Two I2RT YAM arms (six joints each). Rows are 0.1 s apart.
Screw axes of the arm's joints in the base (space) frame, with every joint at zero. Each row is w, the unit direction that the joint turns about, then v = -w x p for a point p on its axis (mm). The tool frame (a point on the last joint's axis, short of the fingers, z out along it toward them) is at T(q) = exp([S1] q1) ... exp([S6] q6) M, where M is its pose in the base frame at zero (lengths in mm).
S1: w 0 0 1 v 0.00 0.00 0.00
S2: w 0 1 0 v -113.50 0.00 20.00
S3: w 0 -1 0 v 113.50 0.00 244.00
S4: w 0 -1 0 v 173.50 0.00 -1.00
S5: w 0 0 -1 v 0.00 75.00 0.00
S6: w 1 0 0 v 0.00 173.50 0.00
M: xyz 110.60 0.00 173.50 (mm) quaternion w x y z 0.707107 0 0.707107 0
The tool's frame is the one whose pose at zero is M.
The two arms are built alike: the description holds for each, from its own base.
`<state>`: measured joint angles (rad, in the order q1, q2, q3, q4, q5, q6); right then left.
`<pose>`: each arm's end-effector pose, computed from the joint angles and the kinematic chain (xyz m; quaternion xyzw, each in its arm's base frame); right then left.
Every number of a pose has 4 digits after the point. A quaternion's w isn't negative.
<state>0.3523 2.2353 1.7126 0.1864 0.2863 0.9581 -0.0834 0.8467 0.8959 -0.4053 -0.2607 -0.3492</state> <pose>0.4982 0.1725 0.2153 0.3196 0.7458 0.2568 0.5251 0.1886 -0.0066 0.3454 -0.1814 0.7972 -0.0172 0.5756</pose>
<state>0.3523 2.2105 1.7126 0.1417 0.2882 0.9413 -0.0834 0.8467 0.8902 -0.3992 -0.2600 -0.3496</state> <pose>0.4942 0.1709 0.2233 0.3143 0.7539 0.2462 0.5217 0.1890 -0.0066 0.3441 -0.1814 0.7971 -0.0176 0.5757</pose>
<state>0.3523 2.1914 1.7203 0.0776 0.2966 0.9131 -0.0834 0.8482 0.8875 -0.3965 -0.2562 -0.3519</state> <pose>0.4906 0.1693 0.2291 0.3065 0.7677 0.2256 0.5155 0.1895 -0.0068 0.3432 -0.1812 0.7977 -0.0197 0.5749</pose>
